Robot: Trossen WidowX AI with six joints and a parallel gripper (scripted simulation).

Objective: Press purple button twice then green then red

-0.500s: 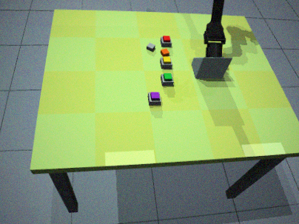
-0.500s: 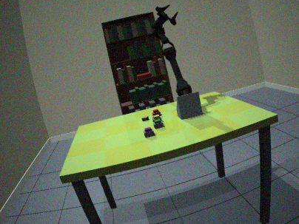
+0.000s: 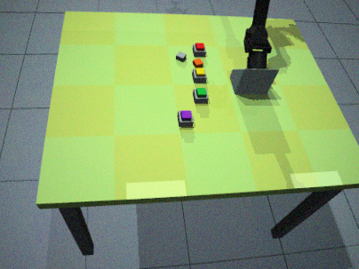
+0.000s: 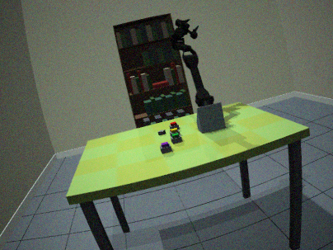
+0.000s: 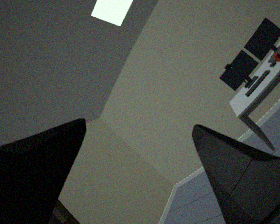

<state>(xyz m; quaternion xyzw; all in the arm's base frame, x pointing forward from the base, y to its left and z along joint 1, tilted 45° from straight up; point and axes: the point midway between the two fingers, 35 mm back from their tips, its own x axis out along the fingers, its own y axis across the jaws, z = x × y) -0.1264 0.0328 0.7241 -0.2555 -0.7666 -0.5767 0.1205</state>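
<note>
Now: gripper tip 50 cm short of the purple button, 65 cm to the right of it and 59 cm above it. From my gripper tip the other things lie so: orange block 39 cm ahead, 37 cm to the left, 62 cm below; red button 37 cm ahead, 30 cm to the left, 59 cm below; grey block 45 cm ahead, 33 cm to the left, 62 cm below.
</note>
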